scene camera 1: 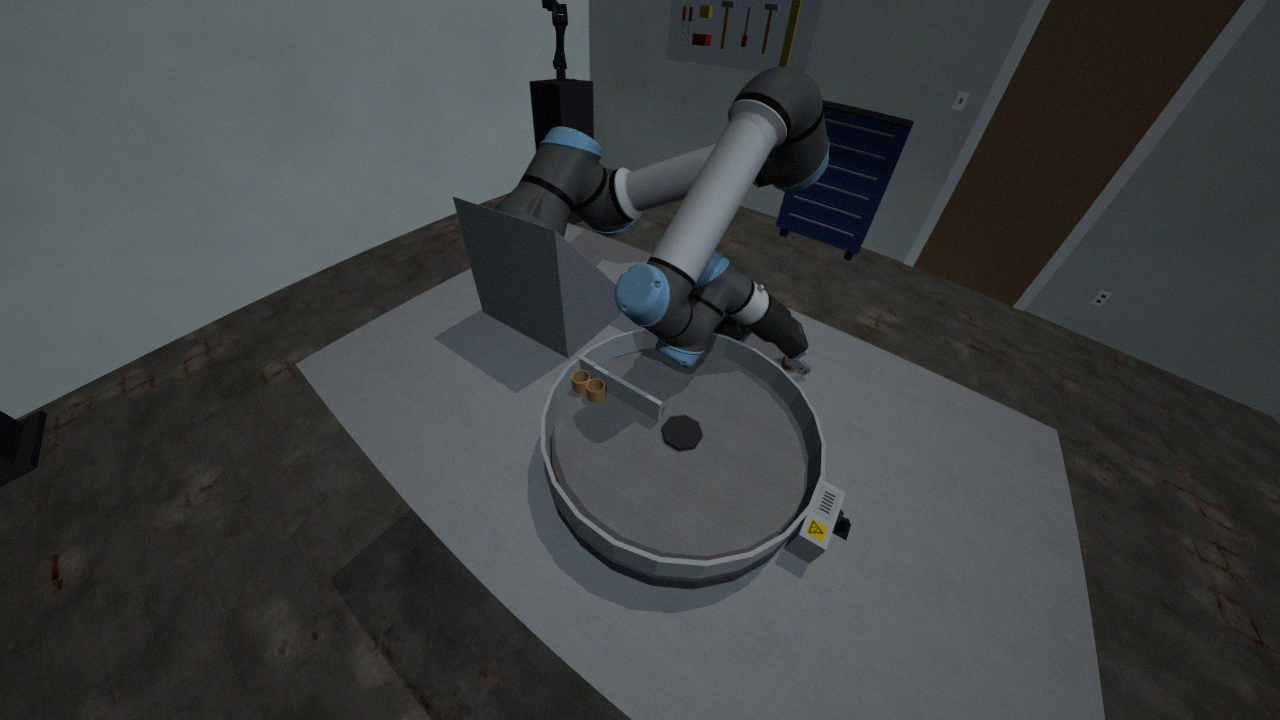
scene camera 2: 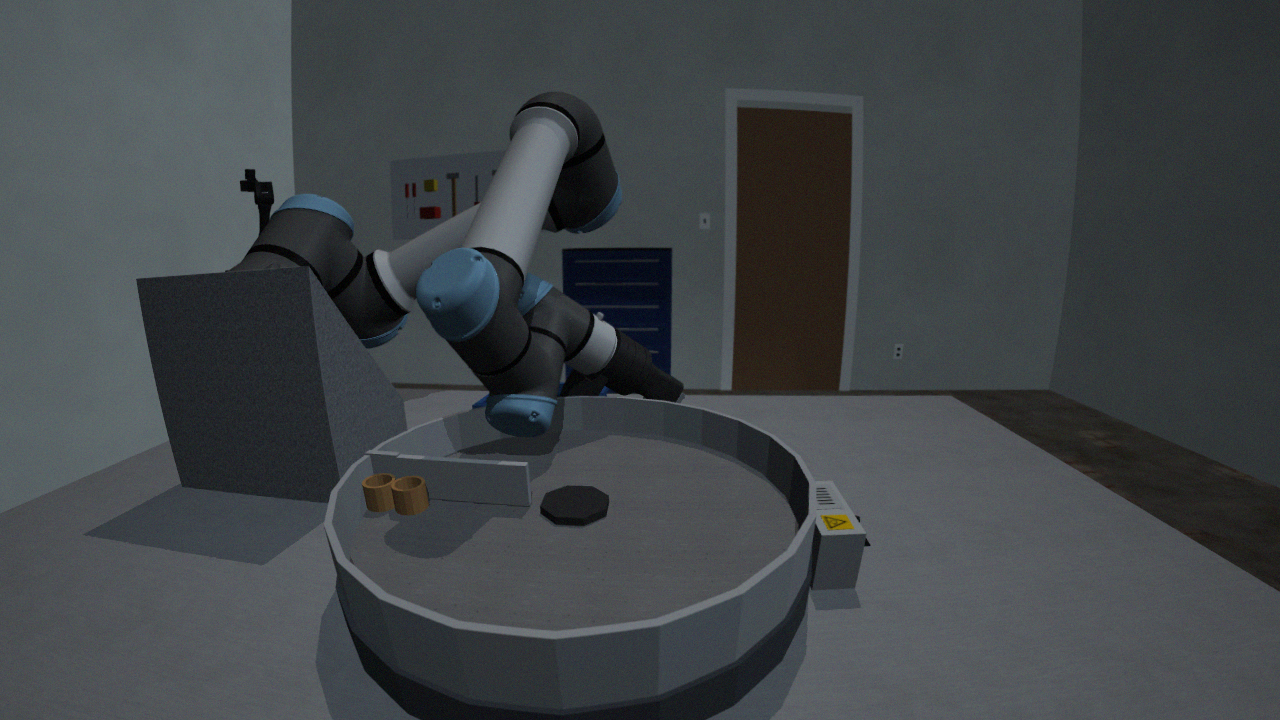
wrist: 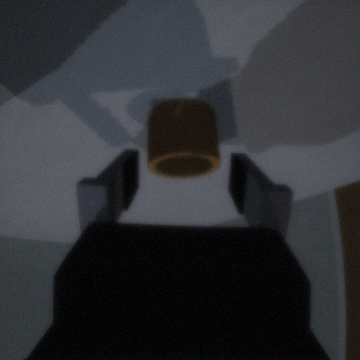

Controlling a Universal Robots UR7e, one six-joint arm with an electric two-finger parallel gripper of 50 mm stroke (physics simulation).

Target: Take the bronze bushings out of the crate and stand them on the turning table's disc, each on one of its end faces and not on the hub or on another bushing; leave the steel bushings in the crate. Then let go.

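Pixels of known places: gripper, between the fingertips: [scene camera 1: 804, 361] [wrist: 183, 169]; arm's base, origin of its link: [scene camera 1: 525, 234] [scene camera 2: 253, 329].
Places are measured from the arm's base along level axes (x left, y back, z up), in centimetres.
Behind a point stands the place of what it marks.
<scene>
Two bronze bushings [scene camera 1: 580, 382] {x -13.0, y -28.1, z -12.2 cm} [scene camera 1: 596, 390] [scene camera 2: 378, 493] {x -13.3, y -28.0, z -12.9 cm} [scene camera 2: 409, 496] {x -13.0, y -31.2, z -12.9 cm} stand upright side by side on the turning table's disc [scene camera 1: 680, 501] {x -18.0, y -52.1, z -14.8 cm} [scene camera 2: 653, 573] {x -17.4, y -53.8, z -14.8 cm}, left of the dark hub [scene camera 1: 682, 432] {x -8.9, y -45.9, z -14.0 cm} [scene camera 2: 574, 505] {x -9.5, y -45.9, z -14.0 cm}. My gripper [scene camera 1: 795, 364] {x 25.9, y -54.5, z -18.6 cm} [wrist: 183, 169] {x 25.9, y -54.5, z -18.6 cm} is open, low over the table beyond the ring wall, tilted nearly flat. Another bronze bushing [wrist: 184, 131] {x 23.1, y -50.7, z -18.5 cm} is between and just past the fingertips in the wrist view, with a gap on both sides. It looks upright; whether its base rests on the table is hard to tell. The crate and steel bushings are not clearly visible; the arm covers that area.
A raised wall [scene camera 1: 626, 544] {x -28.4, y -51.1, z -10.5 cm} [scene camera 2: 572, 658] {x -29.1, y -50.7, z -12.1 cm} rings the disc. A straight divider [scene camera 1: 622, 387] {x -9.8, y -34.5, z -11.3 cm} [scene camera 2: 456, 480] {x -9.8, y -34.5, z -12.5 cm} stands close behind the two bushings. A grey wedge-shaped block [scene camera 1: 514, 277] {x -6.6, y -3.9, z -5.3 cm} [scene camera 2: 241, 385] {x -6.6, y -4.1, z -5.5 cm} stands at the left. A box with a yellow warning label [scene camera 1: 820, 516] {x -7.9, y -68.9, z -14.3 cm} [scene camera 2: 836, 541] {x -12.1, y -68.8, z -15.0 cm} is outside the ring at right.
</scene>
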